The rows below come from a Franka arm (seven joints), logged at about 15 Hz.
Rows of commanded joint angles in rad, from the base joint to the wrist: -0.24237, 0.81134, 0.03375, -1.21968, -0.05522, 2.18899, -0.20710; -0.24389, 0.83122, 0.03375, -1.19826, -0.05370, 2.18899, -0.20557; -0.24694, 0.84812, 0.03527, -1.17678, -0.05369, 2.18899, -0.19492; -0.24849, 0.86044, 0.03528, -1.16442, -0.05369, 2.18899, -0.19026; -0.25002, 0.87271, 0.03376, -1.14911, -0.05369, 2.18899, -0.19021; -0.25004, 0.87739, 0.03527, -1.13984, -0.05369, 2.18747, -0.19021; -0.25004, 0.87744, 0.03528, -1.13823, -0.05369, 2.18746, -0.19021; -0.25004, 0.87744, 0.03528, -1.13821, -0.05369, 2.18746, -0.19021; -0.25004, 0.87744, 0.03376, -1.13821, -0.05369, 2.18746, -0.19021; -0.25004, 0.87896, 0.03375, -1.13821, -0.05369, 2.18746, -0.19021
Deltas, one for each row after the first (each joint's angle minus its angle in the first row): -0.00152, 0.01988, 0.00000, 0.02142, 0.00152, 0.00000, 0.00153; -0.00457, 0.03678, 0.00152, 0.04290, 0.00153, 0.00000, 0.01218; -0.00612, 0.04910, 0.00153, 0.05526, 0.00153, 0.00000, 0.01684; -0.00765, 0.06137, 0.00001, 0.07057, 0.00153, 0.00000, 0.01689; -0.00767, 0.06605, 0.00152, 0.07984, 0.00153, -0.00152, 0.01689; -0.00767, 0.06610, 0.00153, 0.08145, 0.00153, -0.00153, 0.01689; -0.00767, 0.06610, 0.00153, 0.08147, 0.00153, -0.00153, 0.01689; -0.00767, 0.06610, 0.00001, 0.08147, 0.00153, -0.00153, 0.01689; -0.00767, 0.06762, 0.00000, 0.08147, 0.00153, -0.00153, 0.01689
